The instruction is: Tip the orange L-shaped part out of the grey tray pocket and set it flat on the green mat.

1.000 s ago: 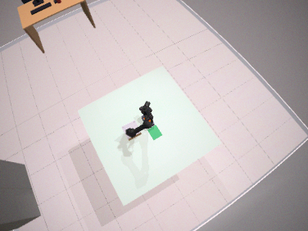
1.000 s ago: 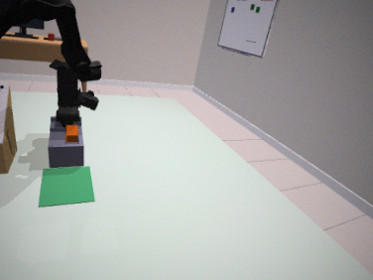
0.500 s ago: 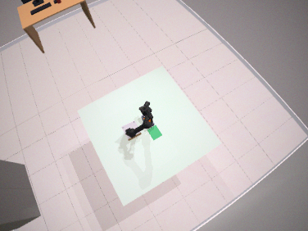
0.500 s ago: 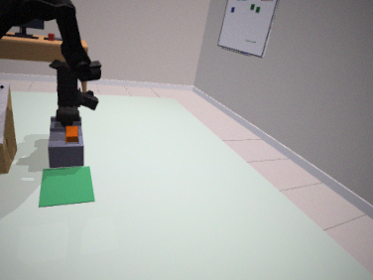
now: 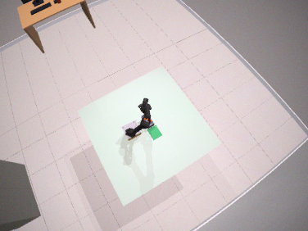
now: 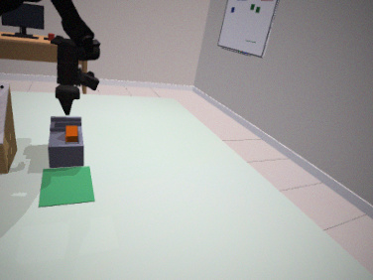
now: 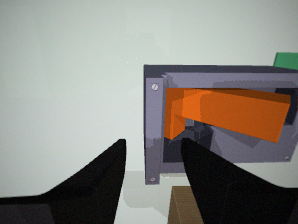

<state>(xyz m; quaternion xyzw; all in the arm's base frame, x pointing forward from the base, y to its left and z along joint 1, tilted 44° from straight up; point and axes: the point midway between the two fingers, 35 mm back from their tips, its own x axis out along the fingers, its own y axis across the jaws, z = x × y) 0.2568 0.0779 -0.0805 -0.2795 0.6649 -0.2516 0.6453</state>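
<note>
Now: the orange L-shaped part 60 mm below my gripper tip and 50 mm to the right of it. From my gripper tip the other things lie so: green mat: 230 mm to the right, 120 mm below.
</note>
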